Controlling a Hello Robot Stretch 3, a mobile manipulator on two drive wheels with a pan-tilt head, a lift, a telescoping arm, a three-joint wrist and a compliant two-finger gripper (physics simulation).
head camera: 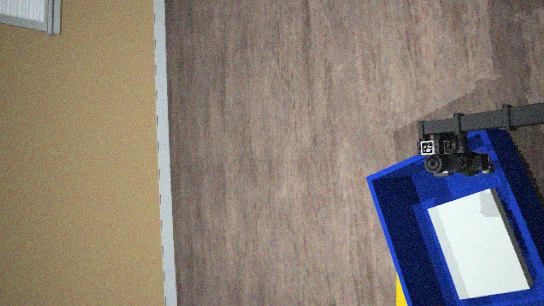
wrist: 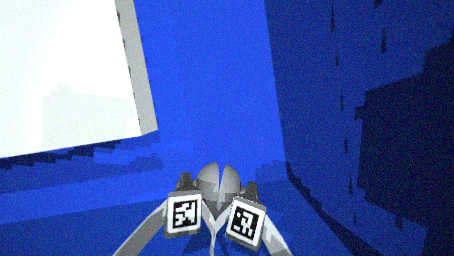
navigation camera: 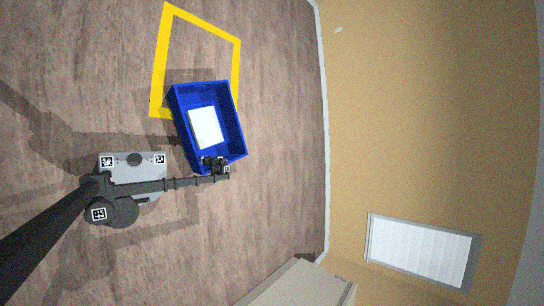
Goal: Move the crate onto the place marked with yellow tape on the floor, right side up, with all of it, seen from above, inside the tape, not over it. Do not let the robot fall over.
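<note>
The blue crate stands right side up on the floor, turned askew. A flat white block lies in it. The yellow tape shows as an outline; the crate's far part lies inside it and over its near edge, and the near part lies outside. My gripper is over the crate's near end, inside its rim, with its fingertips together and nothing seen between them. Whether it touches a crate wall is not clear.
The telescoping arm reaches from the robot's base to the crate's near end. A tan wall with a pale skirting runs beyond the crate. A beige cabinet stands at the bottom of the navigation view.
</note>
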